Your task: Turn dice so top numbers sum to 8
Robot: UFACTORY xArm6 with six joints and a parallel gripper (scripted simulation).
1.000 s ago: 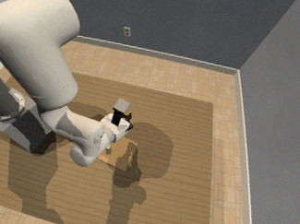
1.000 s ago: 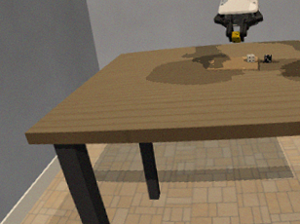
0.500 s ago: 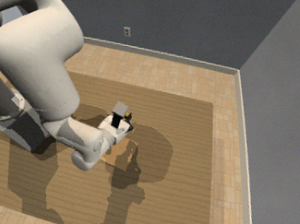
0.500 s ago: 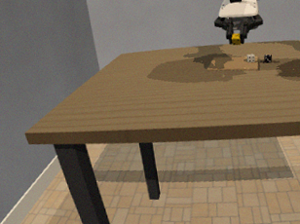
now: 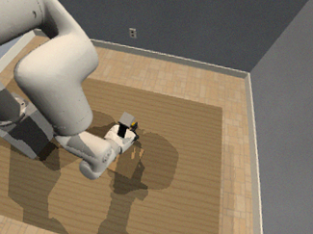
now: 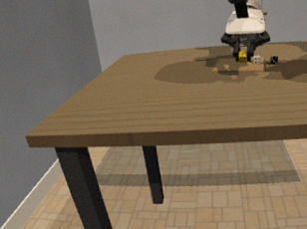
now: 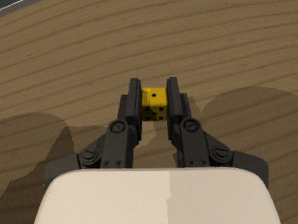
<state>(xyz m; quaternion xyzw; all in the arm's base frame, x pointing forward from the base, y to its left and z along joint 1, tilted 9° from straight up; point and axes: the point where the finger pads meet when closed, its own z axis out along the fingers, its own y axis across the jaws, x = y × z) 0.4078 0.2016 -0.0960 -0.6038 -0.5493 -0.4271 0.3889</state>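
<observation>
Now: hand 13 cm to the left of the tan mat, 7 cm above it and 2 cm short of it. The rest, counted from my hand: black die 15 cm to the right, 8 cm behind, 6 cm below; then white die 14 cm to the right, 5 cm below, 3 cm behind; then yellow die 1 cm to the left, 1 cm below.
</observation>
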